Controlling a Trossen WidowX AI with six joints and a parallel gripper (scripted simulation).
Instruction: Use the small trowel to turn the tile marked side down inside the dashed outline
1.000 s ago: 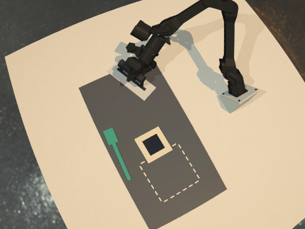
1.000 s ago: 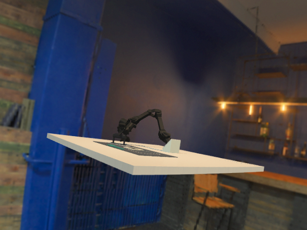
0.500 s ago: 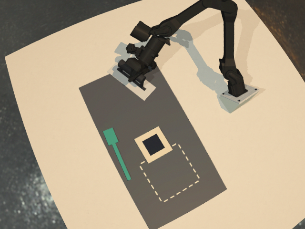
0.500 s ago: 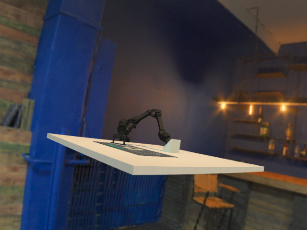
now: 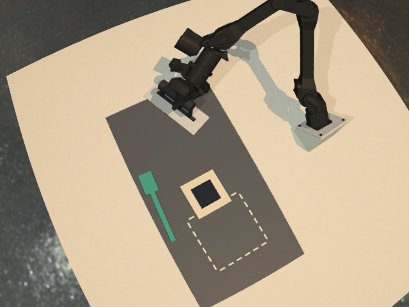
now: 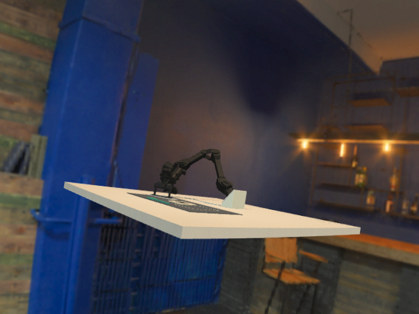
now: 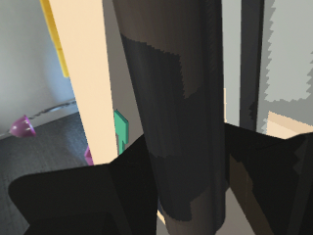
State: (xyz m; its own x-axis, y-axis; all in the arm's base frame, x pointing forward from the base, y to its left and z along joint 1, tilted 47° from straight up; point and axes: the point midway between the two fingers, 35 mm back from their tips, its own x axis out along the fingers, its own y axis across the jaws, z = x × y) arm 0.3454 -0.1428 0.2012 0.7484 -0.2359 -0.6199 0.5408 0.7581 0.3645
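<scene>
My gripper tip is 250 mm to the right of the tile, 40 mm above it and 30 mm short of it. The rest, counted from my gripper tip: green trowel (200 mm to the left, 170 mm ahead, 50 mm below); dark mat (230 mm to the left, 70 mm below, 30 mm ahead).
</scene>
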